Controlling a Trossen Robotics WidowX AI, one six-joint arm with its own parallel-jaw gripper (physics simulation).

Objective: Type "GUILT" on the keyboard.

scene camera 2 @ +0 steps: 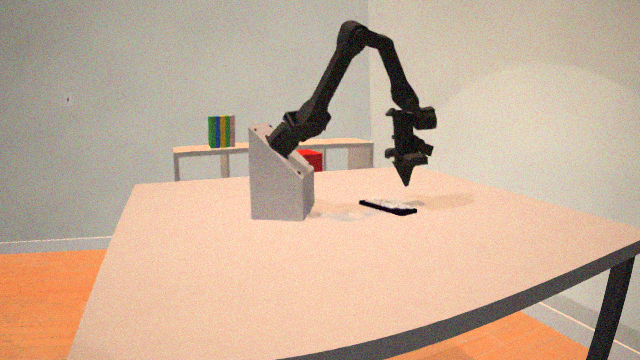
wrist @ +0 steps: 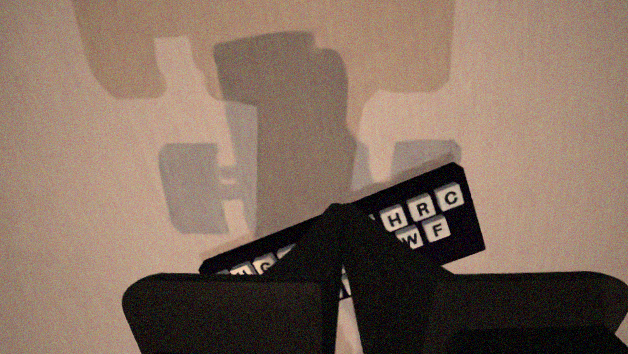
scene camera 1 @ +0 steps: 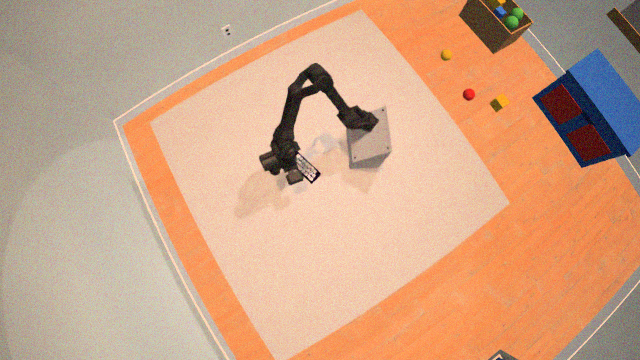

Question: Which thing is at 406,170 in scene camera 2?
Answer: My gripper.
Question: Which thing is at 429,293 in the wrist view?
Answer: My gripper.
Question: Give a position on a keyboard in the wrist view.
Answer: At 466,239
